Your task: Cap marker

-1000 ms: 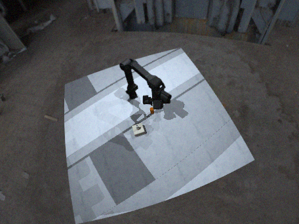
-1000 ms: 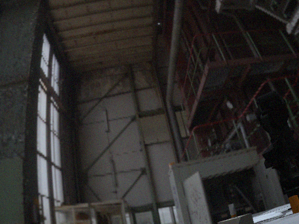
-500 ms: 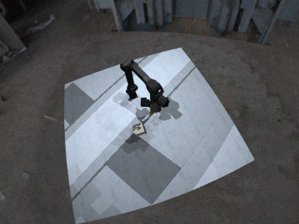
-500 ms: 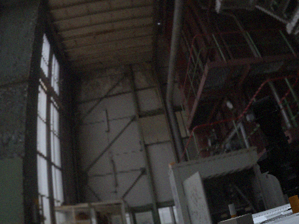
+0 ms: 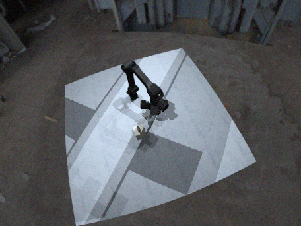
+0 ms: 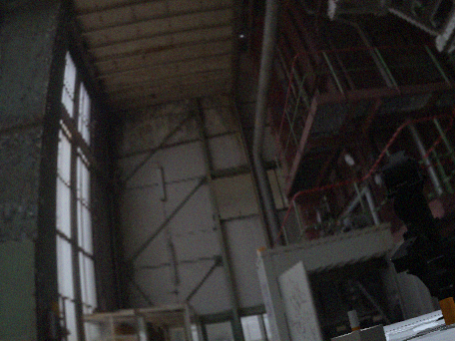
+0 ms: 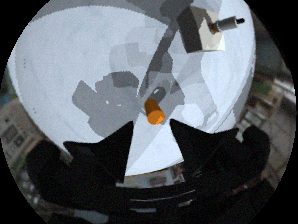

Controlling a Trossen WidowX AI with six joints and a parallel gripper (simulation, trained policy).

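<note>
The orange cap lies 30 mm below my gripper tip and 10 mm to the right of it. Also, from my gripper tip: white holder block (150 mm to the right, 120 mm ahead, 30 mm below).
</note>
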